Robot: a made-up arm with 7 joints.
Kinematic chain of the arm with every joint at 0, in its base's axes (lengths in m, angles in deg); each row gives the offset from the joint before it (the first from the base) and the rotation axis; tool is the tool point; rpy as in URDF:
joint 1: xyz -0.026 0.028 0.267 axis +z
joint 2: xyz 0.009 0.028 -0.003 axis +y
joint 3: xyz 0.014 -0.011 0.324 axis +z
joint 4: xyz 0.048 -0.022 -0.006 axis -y
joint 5: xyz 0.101 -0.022 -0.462 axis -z
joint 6: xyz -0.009 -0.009 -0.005 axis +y
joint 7: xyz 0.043 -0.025 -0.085 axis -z
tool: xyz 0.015 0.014 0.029 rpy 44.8 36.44 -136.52
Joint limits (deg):
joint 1: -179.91..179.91
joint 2: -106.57..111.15
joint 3: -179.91..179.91
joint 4: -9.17..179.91
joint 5: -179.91..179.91
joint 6: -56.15..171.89
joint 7: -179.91..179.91
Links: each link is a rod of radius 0.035 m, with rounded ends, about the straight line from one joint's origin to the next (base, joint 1, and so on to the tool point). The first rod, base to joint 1, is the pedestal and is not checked.
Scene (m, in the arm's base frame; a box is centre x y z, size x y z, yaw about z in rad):
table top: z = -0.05
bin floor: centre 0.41 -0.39 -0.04 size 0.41 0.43 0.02 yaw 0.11
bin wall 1: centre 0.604 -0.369 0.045 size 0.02 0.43 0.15 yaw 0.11
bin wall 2: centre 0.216 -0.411 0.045 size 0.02 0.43 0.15 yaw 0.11
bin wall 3: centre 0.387 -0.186 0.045 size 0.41 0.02 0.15 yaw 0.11
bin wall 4: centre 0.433 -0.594 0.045 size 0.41 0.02 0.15 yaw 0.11
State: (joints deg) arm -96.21 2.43 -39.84 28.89 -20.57 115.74 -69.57
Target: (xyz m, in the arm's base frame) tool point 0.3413 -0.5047 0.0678
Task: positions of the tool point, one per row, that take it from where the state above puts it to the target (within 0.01 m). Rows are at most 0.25 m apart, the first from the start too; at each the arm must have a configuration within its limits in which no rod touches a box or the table.
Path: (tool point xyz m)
1: -0.2488 -0.3158 0.1990
2: -0.1078 -0.4603 0.2133
3: 0.1048 -0.5315 0.2222
4: 0.3412 -0.5047 0.2327
5: 0.3446 -0.5090 0.1511
6: 0.3413 -0.5047 0.0678

